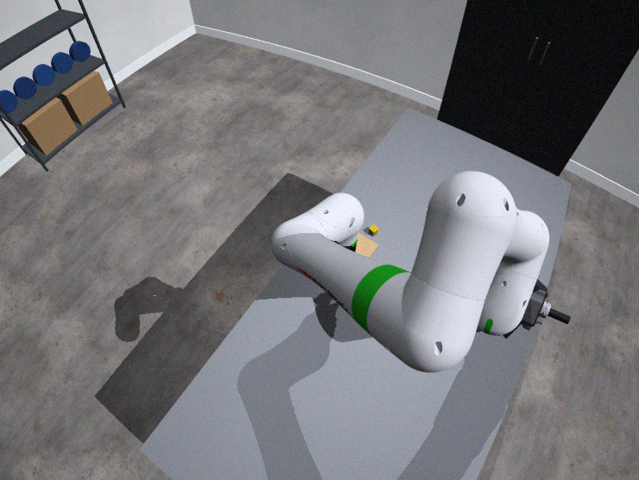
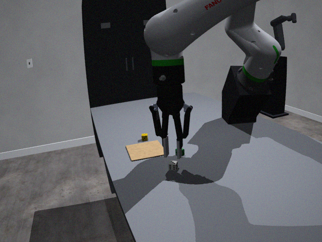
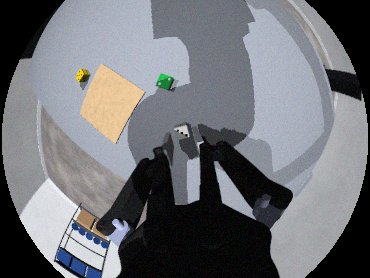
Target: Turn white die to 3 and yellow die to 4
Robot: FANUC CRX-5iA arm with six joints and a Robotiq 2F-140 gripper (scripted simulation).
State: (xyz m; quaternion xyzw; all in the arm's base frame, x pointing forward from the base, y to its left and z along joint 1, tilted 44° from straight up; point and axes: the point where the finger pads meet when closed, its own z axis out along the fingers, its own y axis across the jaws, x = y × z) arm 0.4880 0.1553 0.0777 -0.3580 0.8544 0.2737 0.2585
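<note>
Now: hand 70 mm above the white die. From my hand the other things lie so: tan mat (180 mm to the right, 80 mm below, 50 mm ahead); then green die (80 mm to the right, 70 mm below, 60 mm behind); then yellow die (280 mm to the right, 70 mm below, 30 mm ahead).
</note>
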